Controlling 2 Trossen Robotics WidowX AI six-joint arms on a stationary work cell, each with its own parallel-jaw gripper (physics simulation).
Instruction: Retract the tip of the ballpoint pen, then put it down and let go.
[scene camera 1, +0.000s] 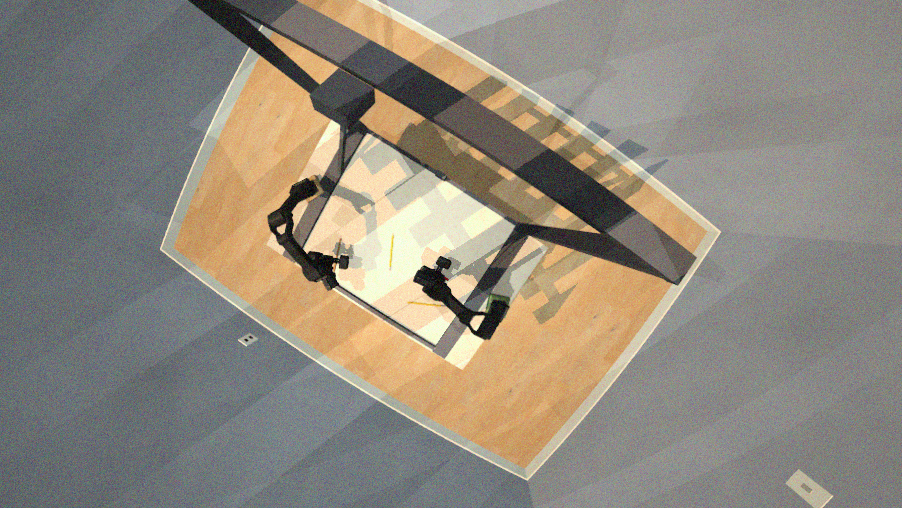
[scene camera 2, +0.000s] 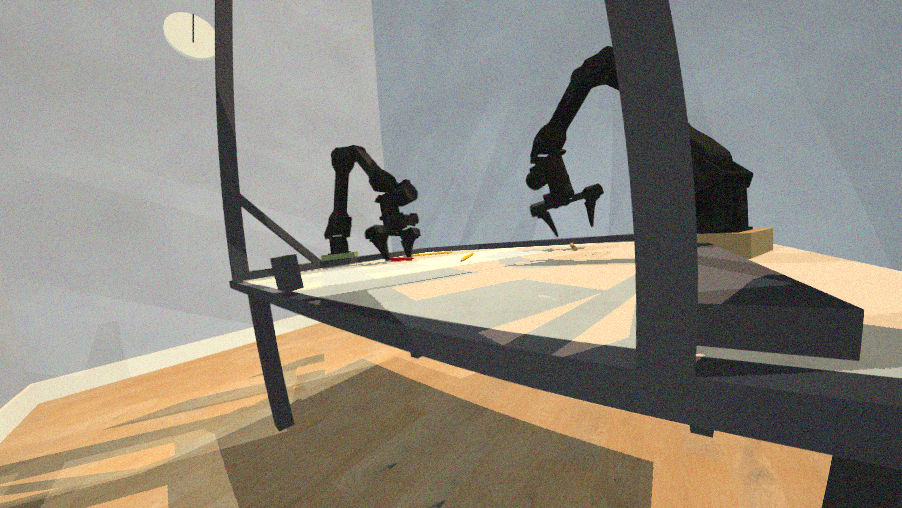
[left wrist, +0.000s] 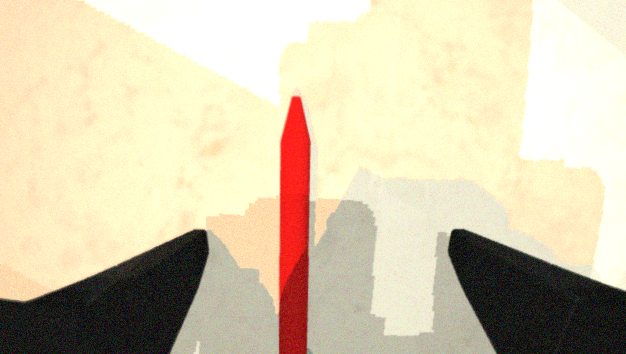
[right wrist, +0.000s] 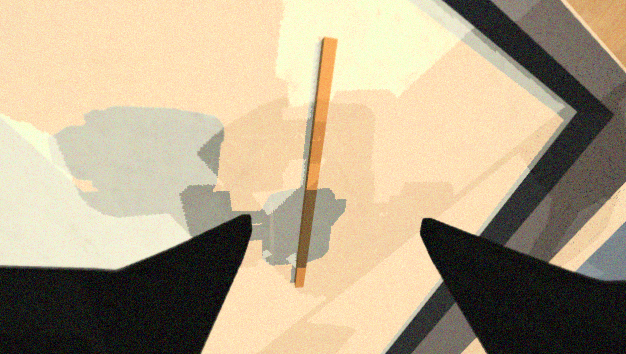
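Where they show: left gripper, fingertip midpoint: (scene camera 1: 435, 269) (scene camera 2: 399, 259) (left wrist: 329, 241); right gripper, fingertip midpoint: (scene camera 1: 332, 255) (scene camera 2: 574, 231) (right wrist: 335, 224); left arm's base, link origin: (scene camera 1: 497, 306) (scene camera 2: 339, 253); right arm's base, link origin: (scene camera 1: 310, 188) (scene camera 2: 719, 231).
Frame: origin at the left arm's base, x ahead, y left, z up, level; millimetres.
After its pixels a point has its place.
Note:
The red pen (scene camera 1: 446, 278) {z -29, x 269, y -79 mm} (scene camera 2: 401, 258) {z -31, x 332, y -100 mm} (left wrist: 295, 175) {z -28, x 355, y -103 mm} lies flat on the table. In the left wrist view its tapered end points up the picture, with a small pale spot at the very end; whether this is an extended tip is unclear. Its other end is cut off by the bottom edge. My left gripper (scene camera 1: 435, 270) {z -34, x 328, y -108 mm} (scene camera 2: 398, 255) {z -34, x 328, y -108 mm} (left wrist: 329, 241) {z -34, x 328, y -108 mm} is open and low over the pen, one finger on each side, the pen nearer the finger at the picture's left. My right gripper (scene camera 1: 331, 259) {z 3, x 835, y -77 mm} (scene camera 2: 574, 230) {z 3, x 835, y -77 mm} (right wrist: 335, 224) {z 3, x 835, y -77 mm} is open and empty, raised above the table.
An orange-brown stick (right wrist: 315, 165) {z -31, x 830, y -57 mm} (scene camera 2: 573, 246) {z -33, x 826, y -106 mm} lies below my right gripper. One thin yellow stick (scene camera 1: 391, 252) {z -32, x 556, y -147 mm} (scene camera 2: 467, 256) {z -34, x 560, y -163 mm} lies between the arms; another yellow stick (scene camera 1: 424, 303) {z -34, x 351, y 70 mm} (scene camera 2: 432, 253) {z -34, x 365, y 72 mm} lies near the left arm. A dark frame post (scene camera 2: 659, 189) {z 31, x 783, y -711 mm} rises at the table edge.

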